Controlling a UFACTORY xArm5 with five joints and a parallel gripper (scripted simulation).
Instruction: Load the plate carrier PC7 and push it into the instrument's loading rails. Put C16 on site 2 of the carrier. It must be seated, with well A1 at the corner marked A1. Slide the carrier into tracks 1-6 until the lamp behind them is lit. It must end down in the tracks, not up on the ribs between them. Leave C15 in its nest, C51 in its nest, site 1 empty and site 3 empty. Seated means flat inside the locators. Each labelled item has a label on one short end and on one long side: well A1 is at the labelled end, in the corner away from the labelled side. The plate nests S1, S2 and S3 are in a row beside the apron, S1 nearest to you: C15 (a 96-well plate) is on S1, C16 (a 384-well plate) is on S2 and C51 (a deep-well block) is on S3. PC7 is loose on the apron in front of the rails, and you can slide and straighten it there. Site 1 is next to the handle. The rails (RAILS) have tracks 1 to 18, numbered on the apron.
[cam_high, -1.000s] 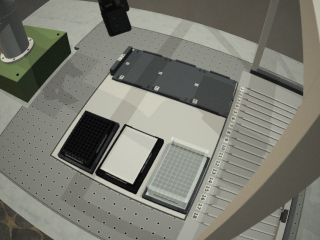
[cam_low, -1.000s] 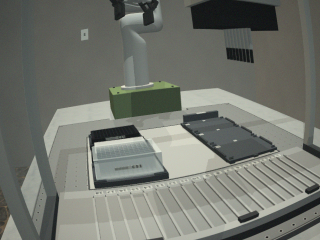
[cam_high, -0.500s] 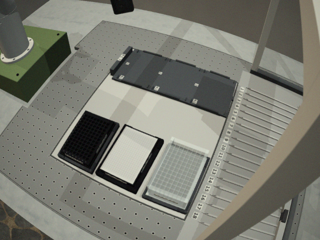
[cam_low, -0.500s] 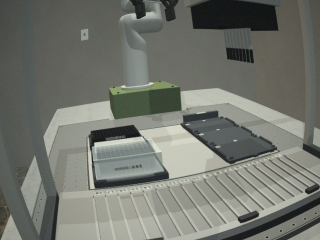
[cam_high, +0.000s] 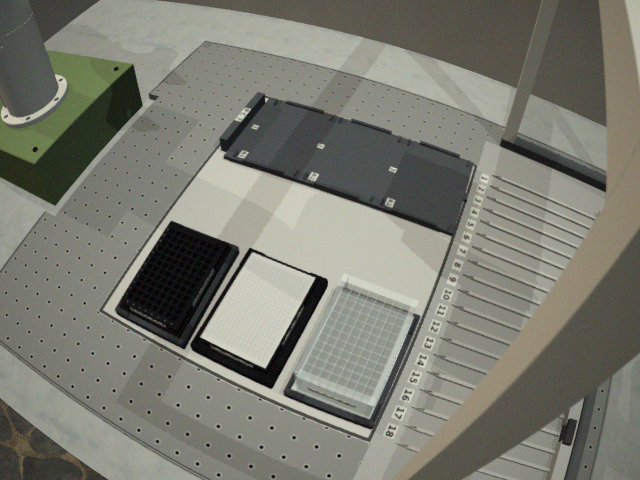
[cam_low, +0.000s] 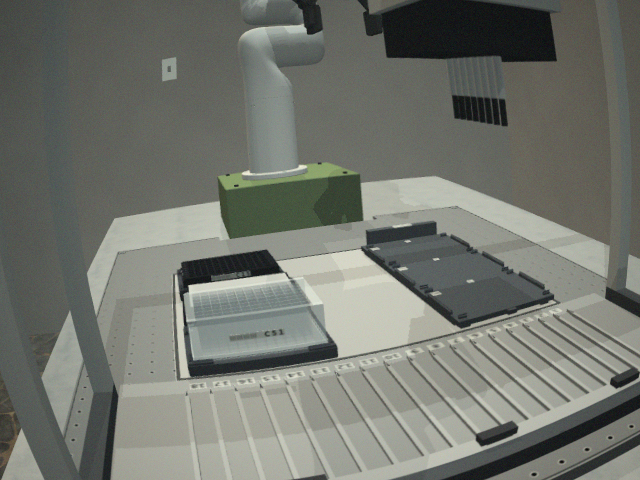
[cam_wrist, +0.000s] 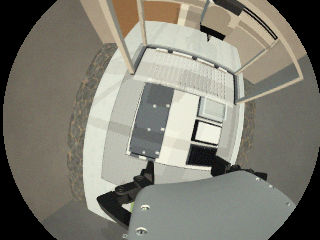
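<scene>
Now: the nest S2 320 mm below my hand, 180 mm to the right of it and 50 mm ahead of it. From my hand the other things lie so: carrier PC7 (310 mm below, 100 mm ahead, 70 mm to the left); frame post (370 mm to the right, 220 mm ahead, 80 mm below); black plate C15 (310 mm below, 170 mm to the right, 60 mm behind).
</scene>
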